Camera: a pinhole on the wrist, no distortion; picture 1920 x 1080 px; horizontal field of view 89.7 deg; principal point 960.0 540.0 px. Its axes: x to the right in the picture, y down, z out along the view. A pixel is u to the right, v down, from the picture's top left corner.
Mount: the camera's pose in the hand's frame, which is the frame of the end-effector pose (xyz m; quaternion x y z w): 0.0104 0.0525 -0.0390 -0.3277 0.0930 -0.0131 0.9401
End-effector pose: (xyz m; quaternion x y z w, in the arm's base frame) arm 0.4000 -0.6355 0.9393 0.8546 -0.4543 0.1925 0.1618
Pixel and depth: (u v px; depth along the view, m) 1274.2 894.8 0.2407
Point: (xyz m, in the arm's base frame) 0.2595 -0.9030 0.9589
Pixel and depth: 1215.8 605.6 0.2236
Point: 0.3117 -0.8698 0.9121
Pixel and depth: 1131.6 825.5 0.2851
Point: 0.2352 -0.9223 0.9166
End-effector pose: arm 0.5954 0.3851 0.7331 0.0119 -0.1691 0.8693 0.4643
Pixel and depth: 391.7 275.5 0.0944
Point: 0.5252 0.2978 0.7570
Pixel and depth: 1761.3 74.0 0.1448
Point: 0.4310 0.4436 0.8295
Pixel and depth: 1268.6 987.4 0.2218
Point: 0.3077 0.3273 0.7321
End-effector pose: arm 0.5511 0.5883 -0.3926 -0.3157 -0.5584 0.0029 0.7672
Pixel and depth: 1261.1 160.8 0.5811
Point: 0.2949 1.1177 -0.1460
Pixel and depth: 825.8 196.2 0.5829
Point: 0.1839 1.0729 -0.3803
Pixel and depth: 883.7 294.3 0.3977
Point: 0.3617 0.9451 -0.3926
